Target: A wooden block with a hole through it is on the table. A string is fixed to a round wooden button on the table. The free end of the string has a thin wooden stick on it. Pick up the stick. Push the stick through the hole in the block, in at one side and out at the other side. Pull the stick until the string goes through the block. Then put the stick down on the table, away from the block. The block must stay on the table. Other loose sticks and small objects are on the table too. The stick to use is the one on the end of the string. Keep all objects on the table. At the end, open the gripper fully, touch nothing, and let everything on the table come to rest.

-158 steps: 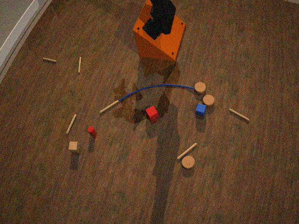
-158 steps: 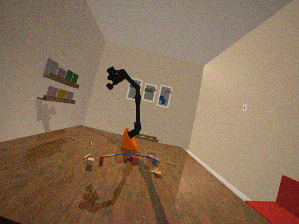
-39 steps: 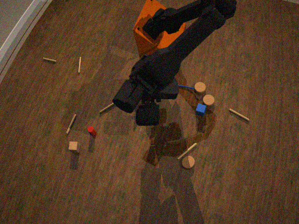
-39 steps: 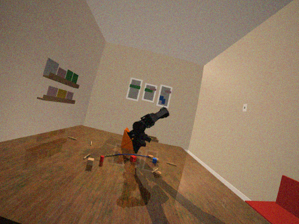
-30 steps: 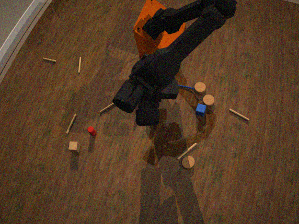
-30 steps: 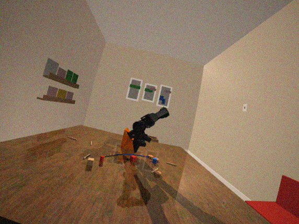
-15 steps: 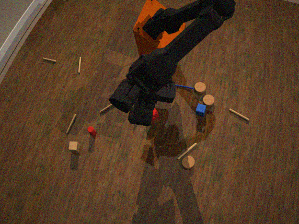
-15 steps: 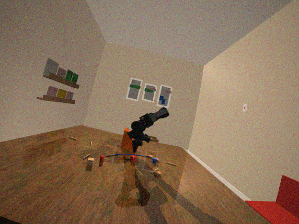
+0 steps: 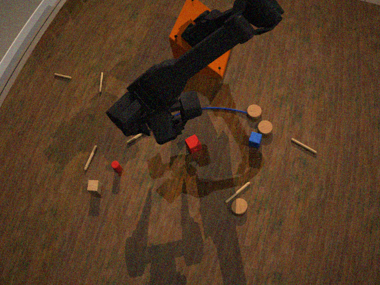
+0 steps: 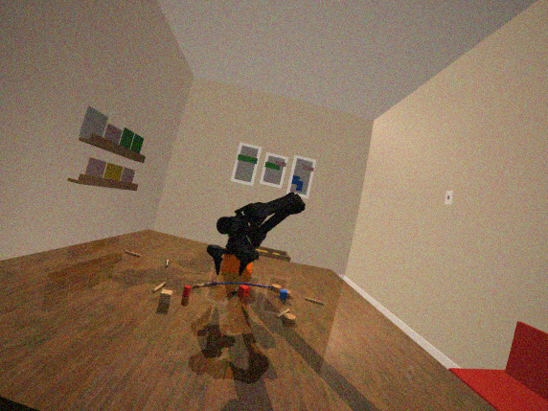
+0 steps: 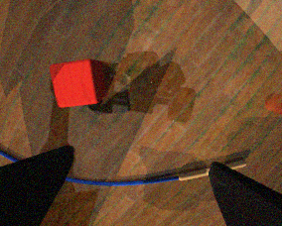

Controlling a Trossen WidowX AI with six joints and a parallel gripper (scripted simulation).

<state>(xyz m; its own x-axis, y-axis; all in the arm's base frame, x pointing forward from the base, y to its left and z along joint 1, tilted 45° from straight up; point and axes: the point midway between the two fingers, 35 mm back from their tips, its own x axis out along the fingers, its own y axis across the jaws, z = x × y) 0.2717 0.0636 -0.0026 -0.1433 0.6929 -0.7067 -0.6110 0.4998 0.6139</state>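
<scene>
My gripper tip is now 8 cm to the left of the thin wooden stick, 6 cm above it and 1 cm short of it. From my gripper tip the other things lie so: red cylinder: 13 cm ahead, 10 cm to the right, 4 cm below; blue cube: 21 cm to the left, 7 cm behind, 5 cm below; red cube: 7 cm to the left, 4 cm below.
</scene>
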